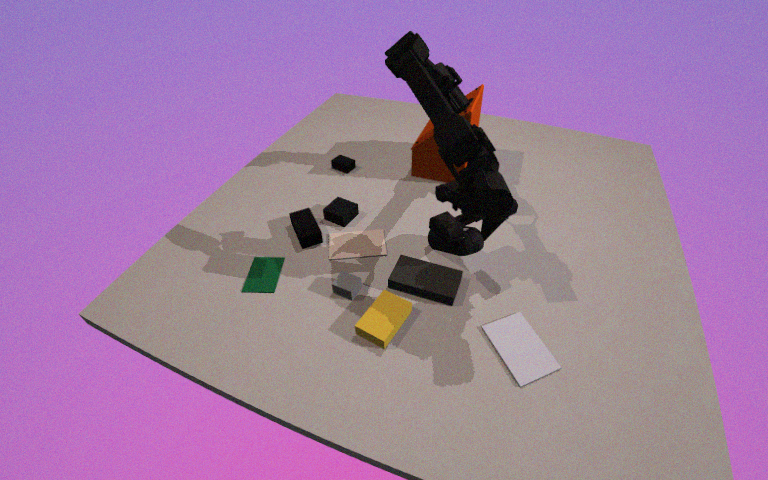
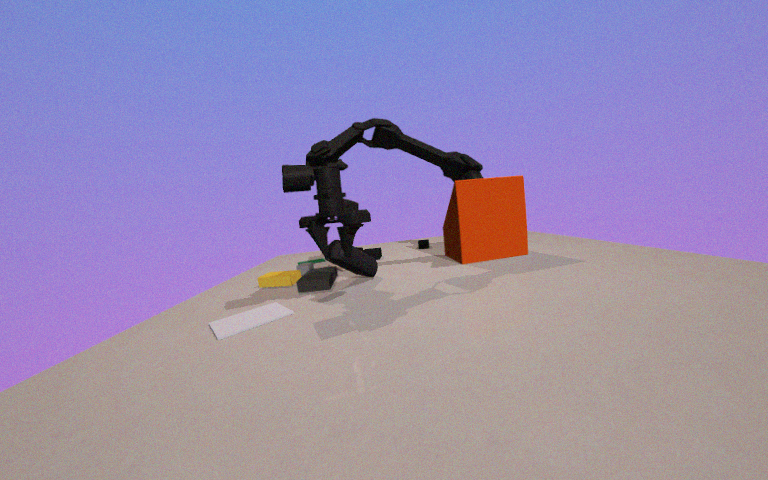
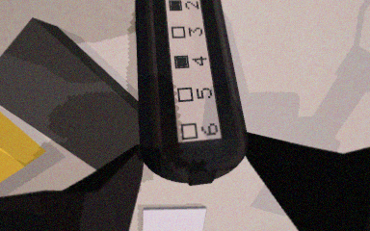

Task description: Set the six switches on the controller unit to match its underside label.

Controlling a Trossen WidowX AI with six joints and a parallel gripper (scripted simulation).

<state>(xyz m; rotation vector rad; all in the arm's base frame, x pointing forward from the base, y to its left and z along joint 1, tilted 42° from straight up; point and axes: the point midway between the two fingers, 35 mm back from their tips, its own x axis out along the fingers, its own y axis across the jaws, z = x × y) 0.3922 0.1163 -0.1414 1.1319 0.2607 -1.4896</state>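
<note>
The dark grey box is 8 cm ahead of my gripper tip, 6 cm to the right of it and 7 cm below it. The rest, counted from my gripper tip: grey cube 17 cm ahead, 20 cm to the right, 6 cm below; beige card 5 cm ahead, 26 cm to the right, 8 cm below; yellow block 21 cm ahead, 9 cm to the right, 6 cm below.
</note>
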